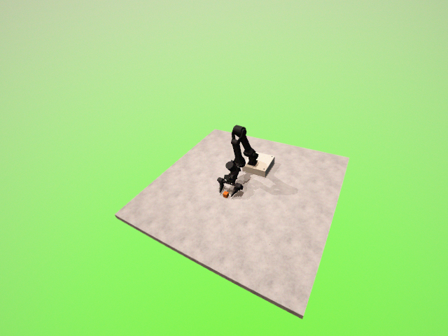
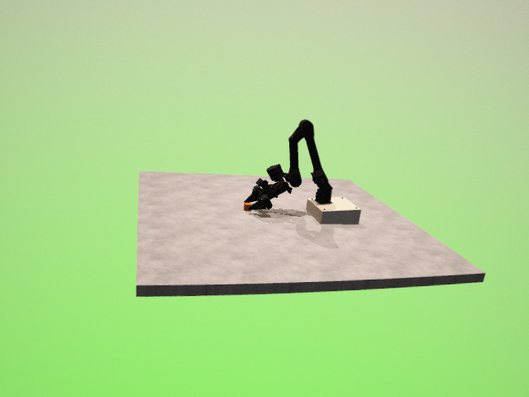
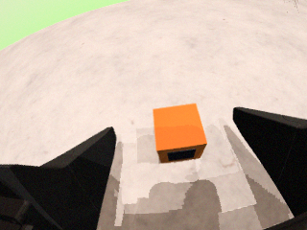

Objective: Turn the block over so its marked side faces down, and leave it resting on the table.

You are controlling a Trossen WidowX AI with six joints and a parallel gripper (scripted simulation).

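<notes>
My gripper tip is 10 mm past the orange block and 10 mm above it.
</notes>
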